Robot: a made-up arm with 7 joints. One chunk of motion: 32 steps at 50 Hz.
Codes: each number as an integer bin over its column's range. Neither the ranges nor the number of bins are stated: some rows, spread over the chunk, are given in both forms.
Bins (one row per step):
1: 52 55 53 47 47 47
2: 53 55 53 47 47 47
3: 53 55 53 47 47 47
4: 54 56 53 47 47 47
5: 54 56 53 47 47 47
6: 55 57 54 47 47 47
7: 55 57 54 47 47 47
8: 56 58 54 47 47 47
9: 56 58 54 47 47 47
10: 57 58 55 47 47 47
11: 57 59 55 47 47 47
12: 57 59 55 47 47 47
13: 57 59 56 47 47 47
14: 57 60 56 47 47 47
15: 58 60 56 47 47 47
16: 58 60 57 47 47 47
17: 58 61 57 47 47 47
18: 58 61 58 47 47 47
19: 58 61 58 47 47 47
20: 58 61 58 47 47 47
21: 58 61 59 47 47 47
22: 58 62 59 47 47 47
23: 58 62 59 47 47 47
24: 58 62 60 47 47 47
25: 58 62 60 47 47 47
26: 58 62 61 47 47 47
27: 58 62 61 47 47 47
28: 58 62 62 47 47 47
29: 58 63 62 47 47 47
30: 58 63 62 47 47 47
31: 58 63 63 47 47 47
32: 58 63 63 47 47 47
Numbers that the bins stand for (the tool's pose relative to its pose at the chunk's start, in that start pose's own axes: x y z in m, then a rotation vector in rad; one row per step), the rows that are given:
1: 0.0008 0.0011 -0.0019 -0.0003 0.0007 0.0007
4: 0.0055 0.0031 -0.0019 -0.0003 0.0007 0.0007
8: 0.0101 0.0072 0.0018 -0.0003 0.0007 0.0007
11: 0.0124 0.0092 0.0056 -0.0003 0.0007 0.0007
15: 0.0147 0.0112 0.0093 -0.0003 0.0007 0.0007
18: 0.0147 0.0132 0.0168 -0.0003 0.0007 0.0007
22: 0.0147 0.0153 0.0205 -0.0003 0.0007 0.0007
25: 0.0147 0.0153 0.0242 -0.0003 0.0007 0.0007
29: 0.0147 0.0173 0.0317 -0.0003 0.0007 0.0007
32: 0.0147 0.0173 0.0355 -0.0003 0.0007 0.0007
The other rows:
2: 0.0031 0.0011 -0.0019 -0.0003 0.0007 0.0007
3: 0.0031 0.0011 -0.0019 -0.0003 0.0007 0.0007
5: 0.0055 0.0031 -0.0019 -0.0003 0.0007 0.0007
6: 0.0078 0.0052 0.0018 -0.0003 0.0007 0.0007
7: 0.0078 0.0052 0.0018 -0.0003 0.0007 0.0007
9: 0.0101 0.0072 0.0018 -0.0003 0.0007 0.0007
10: 0.0124 0.0072 0.0056 -0.0003 0.0007 0.0007
12: 0.0124 0.0092 0.0056 -0.0003 0.0007 0.0007
13: 0.0124 0.0092 0.0093 -0.0003 0.0007 0.0007
14: 0.0124 0.0112 0.0093 -0.0003 0.0007 0.0007
16: 0.0147 0.0112 0.0130 -0.0003 0.0007 0.0007
17: 0.0147 0.0132 0.0130 -0.0003 0.0007 0.0007
19: 0.0147 0.0132 0.0168 -0.0003 0.0007 0.0007
20: 0.0147 0.0132 0.0168 -0.0003 0.0007 0.0007
21: 0.0147 0.0132 0.0205 -0.0003 0.0007 0.0007
23: 0.0147 0.0153 0.0205 -0.0003 0.0007 0.0007
24: 0.0147 0.0153 0.0242 -0.0003 0.0007 0.0007
26: 0.0147 0.0153 0.0280 -0.0003 0.0007 0.0007
27: 0.0147 0.0153 0.0280 -0.0003 0.0007 0.0007
28: 0.0147 0.0153 0.0317 -0.0003 0.0007 0.0007
30: 0.0147 0.0173 0.0317 -0.0003 0.0007 0.0007
31: 0.0147 0.0173 0.0355 -0.0003 0.0007 0.0007

